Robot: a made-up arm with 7 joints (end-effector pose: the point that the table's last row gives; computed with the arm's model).
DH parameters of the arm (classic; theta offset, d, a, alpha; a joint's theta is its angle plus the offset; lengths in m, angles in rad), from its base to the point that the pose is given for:
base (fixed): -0.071 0 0 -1.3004
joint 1: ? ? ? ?
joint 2: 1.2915 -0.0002 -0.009 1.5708
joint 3: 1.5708 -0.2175 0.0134 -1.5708
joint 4: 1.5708 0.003 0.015 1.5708
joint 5: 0 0.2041 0 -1.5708
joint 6: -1.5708 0 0.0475 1.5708
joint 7: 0 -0.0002 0 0
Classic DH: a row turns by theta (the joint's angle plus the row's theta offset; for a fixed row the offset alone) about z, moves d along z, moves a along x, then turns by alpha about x.
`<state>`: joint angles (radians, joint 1 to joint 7).
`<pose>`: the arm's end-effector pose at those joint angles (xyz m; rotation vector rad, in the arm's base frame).
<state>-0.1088 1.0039 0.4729 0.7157 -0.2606 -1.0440 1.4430</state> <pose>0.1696 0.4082 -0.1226 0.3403 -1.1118 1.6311</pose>
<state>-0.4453 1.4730 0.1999 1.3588 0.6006 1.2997 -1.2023</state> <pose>0.0637 0.4970 -0.0103 -0.3576 1.7452 1.1461</pose>
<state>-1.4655 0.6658 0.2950 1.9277 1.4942 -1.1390 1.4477</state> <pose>0.3960 0.1905 -0.1588 0.6857 -0.8381 0.4742</pose>
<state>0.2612 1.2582 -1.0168 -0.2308 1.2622 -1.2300 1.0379</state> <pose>-0.0560 0.1596 -0.2580 0.1111 -0.5511 -1.4589</pose>
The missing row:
joint 1: -1.3111 0.0556 -0.0202 -1.5708
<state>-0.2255 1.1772 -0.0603 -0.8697 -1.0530 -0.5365 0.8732</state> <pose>0.1804 0.0864 -0.0024 -0.4855 -0.6364 -0.0482</pose>
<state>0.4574 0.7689 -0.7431 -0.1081 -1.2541 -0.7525 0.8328</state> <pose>-0.0046 0.1158 -0.3114 -0.4317 0.7350 0.8688</pose>
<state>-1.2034 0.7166 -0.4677 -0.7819 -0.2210 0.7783 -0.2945</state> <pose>0.2197 -0.0283 0.0742 0.8668 -0.6095 -0.8588</pose>
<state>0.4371 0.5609 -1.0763 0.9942 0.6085 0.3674 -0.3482</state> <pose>-0.2339 0.2100 -0.3678 1.1467 2.0487 -1.5903</pose>
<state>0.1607 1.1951 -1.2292 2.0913 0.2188 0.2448 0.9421</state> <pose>-0.0698 0.4989 -0.0059 -2.4457 -0.9921 0.2628</pose>
